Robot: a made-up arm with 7 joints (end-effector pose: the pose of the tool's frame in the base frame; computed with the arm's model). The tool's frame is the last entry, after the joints.
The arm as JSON. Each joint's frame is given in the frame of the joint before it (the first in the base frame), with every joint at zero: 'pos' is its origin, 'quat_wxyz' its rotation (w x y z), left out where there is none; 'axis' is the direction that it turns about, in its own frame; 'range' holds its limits. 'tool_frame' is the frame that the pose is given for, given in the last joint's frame.
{
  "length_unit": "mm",
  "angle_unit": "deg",
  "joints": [
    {
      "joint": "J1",
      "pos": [
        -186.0,
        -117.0,
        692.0
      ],
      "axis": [
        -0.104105,
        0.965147,
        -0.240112
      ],
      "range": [
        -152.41,
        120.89
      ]
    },
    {
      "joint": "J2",
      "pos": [
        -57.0,
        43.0,
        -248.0
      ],
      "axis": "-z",
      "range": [
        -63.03,
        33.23
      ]
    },
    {
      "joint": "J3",
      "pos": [
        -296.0,
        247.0,
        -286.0
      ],
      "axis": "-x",
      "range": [
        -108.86,
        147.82
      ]
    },
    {
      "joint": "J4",
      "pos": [
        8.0,
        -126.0,
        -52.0
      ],
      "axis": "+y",
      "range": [
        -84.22,
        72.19
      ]
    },
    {
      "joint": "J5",
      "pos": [
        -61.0,
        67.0,
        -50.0
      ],
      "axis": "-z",
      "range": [
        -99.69,
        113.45
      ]
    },
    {
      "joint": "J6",
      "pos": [
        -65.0,
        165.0,
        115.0
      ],
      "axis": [
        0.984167,
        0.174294,
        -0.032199
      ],
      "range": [
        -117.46,
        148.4
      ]
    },
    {
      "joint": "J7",
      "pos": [
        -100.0,
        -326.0,
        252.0
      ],
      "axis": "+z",
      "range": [
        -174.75,
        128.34
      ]
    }
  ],
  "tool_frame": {
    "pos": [
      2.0,
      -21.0,
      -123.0
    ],
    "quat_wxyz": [
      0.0,
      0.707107,
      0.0,
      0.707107
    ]
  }
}
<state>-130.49 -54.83 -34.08 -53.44 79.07 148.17 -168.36</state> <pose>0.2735 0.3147 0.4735 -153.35 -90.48 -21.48</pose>
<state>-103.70 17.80 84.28 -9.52 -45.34 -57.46 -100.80</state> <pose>-0.0213 0.6257 0.1383 -93.77 -20.81 82.70</pose>
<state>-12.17 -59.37 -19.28 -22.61 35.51 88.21 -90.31</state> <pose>-0.6444 -0.2291 -0.2698 -143.64 73.05 19.23</pose>
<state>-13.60 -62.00 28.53 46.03 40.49 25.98 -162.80</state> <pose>-0.6040 -0.3626 0.2598 -3.97 -84.65 36.60</pose>
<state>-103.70 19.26 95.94 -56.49 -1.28 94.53 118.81</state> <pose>0.3179 0.0154 0.4569 19.71 -170.12 -40.20</pose>
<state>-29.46 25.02 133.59 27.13 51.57 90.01 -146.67</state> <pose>-0.4547 0.1876 -0.0080 -73.20 -132.67 32.38</pose>
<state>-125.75 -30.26 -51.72 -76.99 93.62 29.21 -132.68</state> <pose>0.5091 0.4069 0.3589 -130.32 32.84 34.36</pose>
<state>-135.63 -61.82 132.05 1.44 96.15 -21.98 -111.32</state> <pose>0.7561 0.1235 0.8491 58.76 42.59 50.89</pose>
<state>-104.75 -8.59 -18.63 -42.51 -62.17 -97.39 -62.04</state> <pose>0.6184 0.0831 -0.0909 152.58 55.74 -56.08</pose>
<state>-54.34 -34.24 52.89 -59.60 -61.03 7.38 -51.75</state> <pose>-0.2189 -0.2454 0.1757 -51.72 94.47 141.45</pose>
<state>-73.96 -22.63 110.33 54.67 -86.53 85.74 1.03</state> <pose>-0.1585 -0.1213 0.0286 -137.12 33.41 -105.29</pose>
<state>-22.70 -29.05 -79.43 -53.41 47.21 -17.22 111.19</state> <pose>-0.7012 -0.1432 -0.1245 -10.31 -10.82 -106.17</pose>
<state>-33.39 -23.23 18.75 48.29 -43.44 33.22 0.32</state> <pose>-0.2028 -0.2491 0.1322 -129.16 -39.18 -57.10</pose>
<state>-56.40 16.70 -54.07 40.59 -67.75 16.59 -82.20</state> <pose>0.2702 0.1594 0.0610 -92.29 7.86 -80.84</pose>
